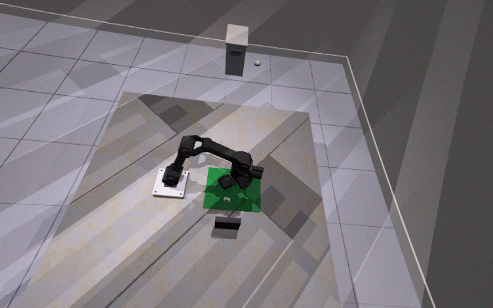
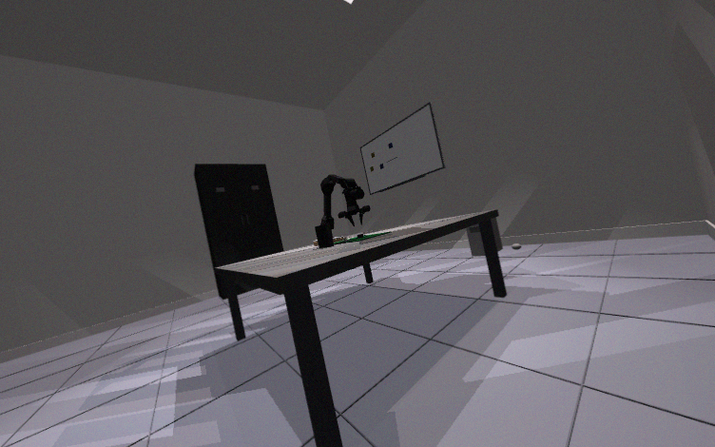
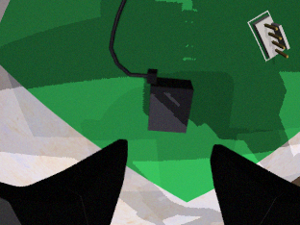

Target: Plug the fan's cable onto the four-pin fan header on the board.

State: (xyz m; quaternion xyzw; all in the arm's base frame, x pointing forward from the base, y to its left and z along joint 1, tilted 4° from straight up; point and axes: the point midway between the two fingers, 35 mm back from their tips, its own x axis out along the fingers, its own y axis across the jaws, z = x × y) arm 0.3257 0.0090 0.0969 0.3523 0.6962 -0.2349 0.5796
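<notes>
Right now my gripper tip is 10 mm past the black fan plug, 10 mm to the right of it and 60 mm above it. From my gripper tip the other things lie so: black fan (10 mm behind, 230 mm to the right, 20 mm below); white four-pin fan header (20 mm behind, 90 mm to the right, 80 mm below); green board (10 mm ahead, 20 mm to the right, 90 mm below).
</notes>
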